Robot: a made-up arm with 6 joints. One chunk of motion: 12 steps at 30 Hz.
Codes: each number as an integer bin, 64 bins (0 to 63) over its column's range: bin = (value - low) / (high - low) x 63, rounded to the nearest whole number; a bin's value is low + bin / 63 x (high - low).
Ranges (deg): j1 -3..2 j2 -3..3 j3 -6..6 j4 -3..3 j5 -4..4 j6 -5..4
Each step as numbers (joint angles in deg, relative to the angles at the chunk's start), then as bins.
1 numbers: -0.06 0.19 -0.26 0.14 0.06 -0.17
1 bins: 37 33 30 33 32 34
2 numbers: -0.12 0.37 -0.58 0.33 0.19 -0.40
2 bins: 36 35 28 35 33 32
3 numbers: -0.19 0.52 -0.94 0.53 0.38 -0.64
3 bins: 35 37 27 37 34 31
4 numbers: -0.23 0.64 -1.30 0.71 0.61 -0.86
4 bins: 35 38 25 39 36 29
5 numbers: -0.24 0.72 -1.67 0.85 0.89 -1.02
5 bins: 35 39 23 40 39 28
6 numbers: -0.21 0.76 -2.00 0.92 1.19 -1.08
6 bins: 35 39 21 41 41 27
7 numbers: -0.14 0.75 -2.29 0.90 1.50 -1.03
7 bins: 36 39 19 41 43 28
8 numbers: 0.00 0.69 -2.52 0.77 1.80 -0.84
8 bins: 38 39 18 40 46 29
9 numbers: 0.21 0.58 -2.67 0.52 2.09 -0.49
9 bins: 40 38 17 37 48 32
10 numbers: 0.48 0.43 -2.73 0.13 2.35 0.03
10 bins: 44 36 17 33 50 35
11 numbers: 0.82 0.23 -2.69 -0.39 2.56 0.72
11 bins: 48 34 17 27 52 40
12 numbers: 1.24 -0.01 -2.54 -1.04 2.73 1.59
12 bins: 53 31 18 21 53 46
